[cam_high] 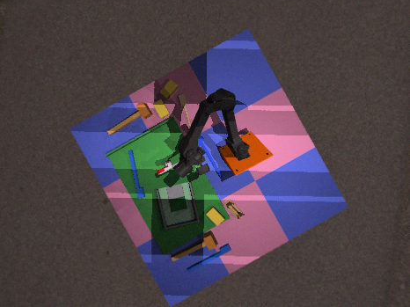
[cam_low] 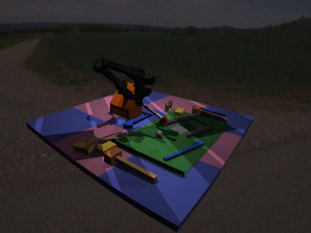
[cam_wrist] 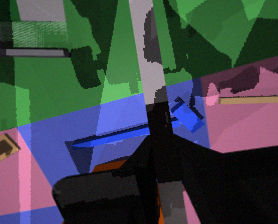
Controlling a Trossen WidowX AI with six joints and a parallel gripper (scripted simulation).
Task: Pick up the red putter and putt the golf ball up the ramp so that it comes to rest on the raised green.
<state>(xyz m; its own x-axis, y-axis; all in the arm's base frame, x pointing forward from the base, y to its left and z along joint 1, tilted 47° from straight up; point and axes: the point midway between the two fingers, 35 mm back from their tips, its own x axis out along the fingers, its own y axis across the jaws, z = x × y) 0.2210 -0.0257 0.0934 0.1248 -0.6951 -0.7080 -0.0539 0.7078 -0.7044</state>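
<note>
Right now the red putter is 110 mm ahead of my gripper tip and 10 mm to the left of it. Round my gripper tip: wooden spatula (290 mm to the right, 140 mm below, 30 mm behind); then white golf ball (200 mm ahead, 120 mm below, 10 mm to the right); then green mat (250 mm ahead, 150 mm below, 120 mm to the left).
</note>
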